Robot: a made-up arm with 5 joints. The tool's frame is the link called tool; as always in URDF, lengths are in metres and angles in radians.
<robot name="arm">
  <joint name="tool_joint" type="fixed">
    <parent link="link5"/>
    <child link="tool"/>
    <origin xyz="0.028 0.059 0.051"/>
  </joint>
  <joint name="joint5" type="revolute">
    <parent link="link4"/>
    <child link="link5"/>
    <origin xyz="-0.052 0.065 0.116"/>
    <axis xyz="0 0 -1"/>
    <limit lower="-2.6" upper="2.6"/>
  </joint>
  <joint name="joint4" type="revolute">
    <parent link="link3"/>
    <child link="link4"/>
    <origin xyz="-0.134 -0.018 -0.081"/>
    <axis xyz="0 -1 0"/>
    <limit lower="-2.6" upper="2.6"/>
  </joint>
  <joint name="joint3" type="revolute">
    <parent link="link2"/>
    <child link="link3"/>
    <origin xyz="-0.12 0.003 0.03"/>
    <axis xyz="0 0 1"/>
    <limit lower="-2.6" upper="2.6"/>
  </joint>
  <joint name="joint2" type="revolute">
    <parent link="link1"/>
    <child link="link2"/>
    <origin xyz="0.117 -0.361 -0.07"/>
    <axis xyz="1 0 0"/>
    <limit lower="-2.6" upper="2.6"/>
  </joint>
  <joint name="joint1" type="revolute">
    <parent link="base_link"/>
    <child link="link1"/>
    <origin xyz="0 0 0.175"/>
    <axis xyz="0 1 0"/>
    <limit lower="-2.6" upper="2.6"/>
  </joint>
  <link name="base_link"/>
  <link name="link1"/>
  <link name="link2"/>
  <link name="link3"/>
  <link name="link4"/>
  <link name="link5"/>
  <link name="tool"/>
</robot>
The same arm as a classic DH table. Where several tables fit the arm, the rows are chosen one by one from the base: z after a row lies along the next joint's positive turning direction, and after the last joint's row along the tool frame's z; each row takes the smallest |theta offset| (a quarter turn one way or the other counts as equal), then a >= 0, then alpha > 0; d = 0 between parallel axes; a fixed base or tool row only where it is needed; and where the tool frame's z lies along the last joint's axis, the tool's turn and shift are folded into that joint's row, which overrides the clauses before.
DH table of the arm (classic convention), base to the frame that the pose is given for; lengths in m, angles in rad. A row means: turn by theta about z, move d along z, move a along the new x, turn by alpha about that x. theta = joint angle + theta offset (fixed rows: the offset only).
base (fixed): a 0, alpha -1.5708, d 0.175, theta_offset 0
joint1: a 0.07, alpha 1.5708, d -0.361, theta_offset 1.5708
joint2: a 0.003, alpha -1.5708, d -0.003, theta_offset 1.5708
joint3: a 0.134, alpha -1.5708, d -0.051, theta_offset 1.5708
joint4: a 0.052, alpha -1.5708, d -0.047, theta_offset 0
joint5: a -0.0653, alpha 3.1416, d 0, theta_offset -1.1277
tool (fixed): a 0, alpha 0, d 0.167, theta_offset 2.0139
Joint limits (rad, base to tool): -2.6..2.6 -2.6..2.6 -2.6..2.6 -2.6..2.6 -2.6..2.6

